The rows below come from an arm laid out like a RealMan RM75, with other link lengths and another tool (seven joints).
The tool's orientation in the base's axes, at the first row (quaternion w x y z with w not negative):
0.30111, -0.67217, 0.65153, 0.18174
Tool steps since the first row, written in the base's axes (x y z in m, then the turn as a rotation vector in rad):
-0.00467, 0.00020, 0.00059, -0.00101, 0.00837, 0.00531
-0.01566, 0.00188, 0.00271, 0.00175, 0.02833, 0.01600
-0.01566, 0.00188, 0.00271, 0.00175, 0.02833, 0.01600
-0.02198, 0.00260, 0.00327, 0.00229, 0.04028, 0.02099
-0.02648, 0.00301, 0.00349, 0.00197, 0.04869, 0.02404
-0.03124, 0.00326, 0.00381, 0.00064, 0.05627, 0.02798
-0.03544, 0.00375, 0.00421, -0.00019, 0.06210, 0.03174
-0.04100, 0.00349, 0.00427, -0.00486, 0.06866, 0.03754
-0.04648, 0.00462, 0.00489, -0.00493, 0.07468, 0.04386
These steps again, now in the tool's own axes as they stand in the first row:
-0.00093, 0.00451, -0.00101, -0.00988, 0.00036, 0.00122
-0.00450, 0.01503, -0.00315, -0.03175, -0.00355, 0.00639
-0.00450, 0.01503, -0.00315, -0.03175, -0.00355, 0.00639
-0.00594, 0.02119, -0.00405, -0.04404, -0.00456, 0.01039
-0.00678, 0.02560, -0.00462, -0.05246, -0.00450, 0.01344
-0.00758, 0.03024, -0.00540, -0.06089, -0.00362, 0.01514
-0.00857, 0.03433, -0.00601, -0.06782, -0.00326, 0.01593
-0.00888, 0.03979, -0.00704, -0.07694, 0.00056, 0.01508
-0.01060, 0.04512, -0.00760, -0.08558, -0.00025, 0.01418

